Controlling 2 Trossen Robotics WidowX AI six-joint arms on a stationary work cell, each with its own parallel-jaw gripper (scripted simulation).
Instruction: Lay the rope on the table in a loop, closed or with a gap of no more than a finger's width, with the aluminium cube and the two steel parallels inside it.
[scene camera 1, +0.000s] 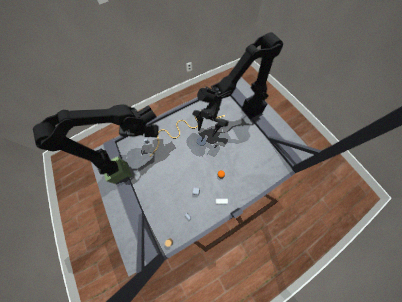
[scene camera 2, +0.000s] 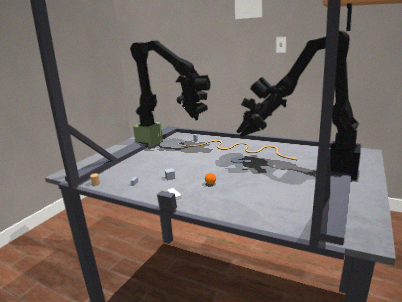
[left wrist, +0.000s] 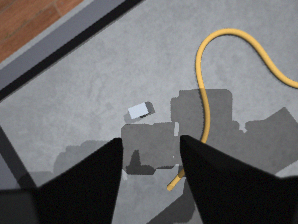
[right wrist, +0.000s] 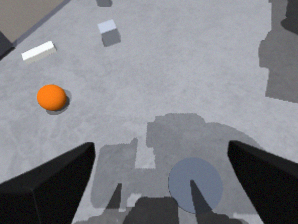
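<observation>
Left gripper (left wrist: 151, 143) seen. Right gripper (scene camera 2: 238, 134), (right wrist: 161, 148) seen.
</observation>
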